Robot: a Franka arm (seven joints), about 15 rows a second.
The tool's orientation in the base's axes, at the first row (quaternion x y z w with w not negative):
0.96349, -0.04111, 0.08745, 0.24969
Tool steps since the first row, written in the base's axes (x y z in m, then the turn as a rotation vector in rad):
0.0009, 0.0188, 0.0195, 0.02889, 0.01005, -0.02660
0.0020, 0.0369, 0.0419, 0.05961, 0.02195, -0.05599
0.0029, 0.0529, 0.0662, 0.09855, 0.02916, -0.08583
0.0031, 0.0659, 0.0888, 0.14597, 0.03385, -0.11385
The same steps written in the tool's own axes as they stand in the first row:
0.0039, -0.0073, -0.0258, 0.02296, -0.02492, 0.02224
0.0086, -0.0126, -0.0538, 0.04713, -0.05300, 0.04625
0.0135, -0.0151, -0.0823, 0.07945, -0.07822, 0.07416
0.0175, -0.0158, -0.1081, 0.12052, -0.10141, 0.10298

